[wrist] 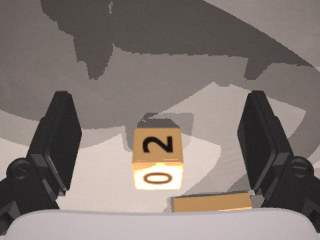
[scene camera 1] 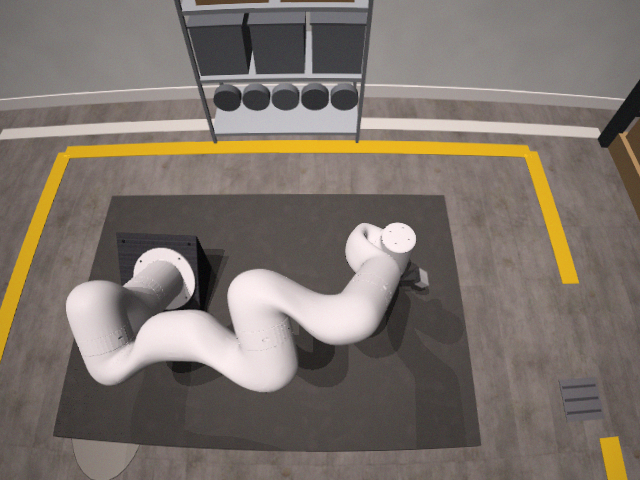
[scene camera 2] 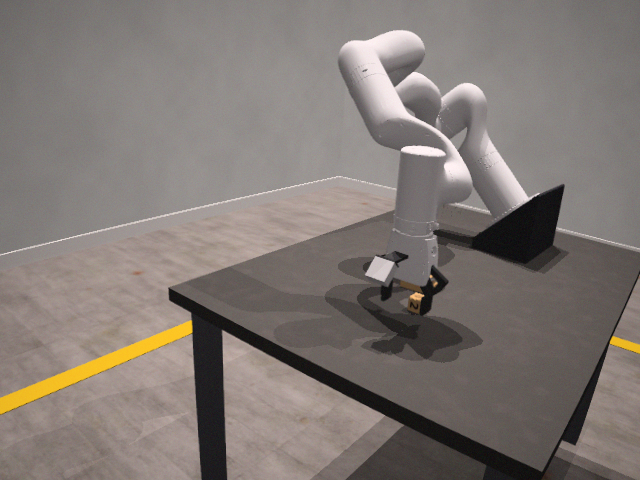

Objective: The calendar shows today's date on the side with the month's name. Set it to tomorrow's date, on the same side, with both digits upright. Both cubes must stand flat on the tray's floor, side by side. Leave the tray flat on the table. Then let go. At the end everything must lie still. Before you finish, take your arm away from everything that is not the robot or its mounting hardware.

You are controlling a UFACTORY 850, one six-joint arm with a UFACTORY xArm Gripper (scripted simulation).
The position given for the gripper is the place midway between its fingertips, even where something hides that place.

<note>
In view: the gripper (scene camera 2: 404, 306), a wooden cube (wrist: 157, 161) and a wooden tray (wrist: 233, 201).
The gripper shows as well in the wrist view (wrist: 159, 111).
</note>
